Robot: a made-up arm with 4 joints.
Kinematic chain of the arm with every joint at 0, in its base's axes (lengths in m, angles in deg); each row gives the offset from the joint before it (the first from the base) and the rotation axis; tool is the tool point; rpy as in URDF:
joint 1: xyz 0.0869 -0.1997 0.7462 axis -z
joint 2: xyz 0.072 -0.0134 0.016 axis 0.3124 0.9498 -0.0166
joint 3: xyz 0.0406 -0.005 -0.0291 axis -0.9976 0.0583 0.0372
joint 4: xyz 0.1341 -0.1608 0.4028 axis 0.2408 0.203 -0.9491
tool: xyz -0.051 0.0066 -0.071 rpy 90 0 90
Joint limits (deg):
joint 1: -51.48..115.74
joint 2: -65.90..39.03
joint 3: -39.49..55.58
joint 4: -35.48..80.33
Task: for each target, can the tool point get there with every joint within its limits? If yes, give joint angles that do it. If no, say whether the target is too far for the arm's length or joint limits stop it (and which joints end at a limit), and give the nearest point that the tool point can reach.
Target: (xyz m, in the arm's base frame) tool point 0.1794 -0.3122 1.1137
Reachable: yes | joints 4.03 -20.04 -3.61 49.70
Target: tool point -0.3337 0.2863 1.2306
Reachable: no: too far | nearest point -0.0839 0.0445 1.0049 | short by 0.415 m
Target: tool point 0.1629 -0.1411 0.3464
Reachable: no: joint limits stop it (at a limit: joint 1, joint 2, joint 3, joint 4) | nearest point 0.5155 -0.2781 0.6999 | short by 0.518 m
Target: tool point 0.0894 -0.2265 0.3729
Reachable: no: joint limits stop it (at a limit: joint 2, joint 3, joint 4) | nearest point 0.1274 -0.6336 0.6999 | short by 0.524 m
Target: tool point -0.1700 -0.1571 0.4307
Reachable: no: joint limits stop it (at a limit: joint 1, joint 2, joint 3, joint 4) | nearest point -0.3485 -0.2181 0.6999 | short by 0.329 m
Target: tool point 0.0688 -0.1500 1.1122
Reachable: yes | joints -26.67 -34.33 26.49 -5.57
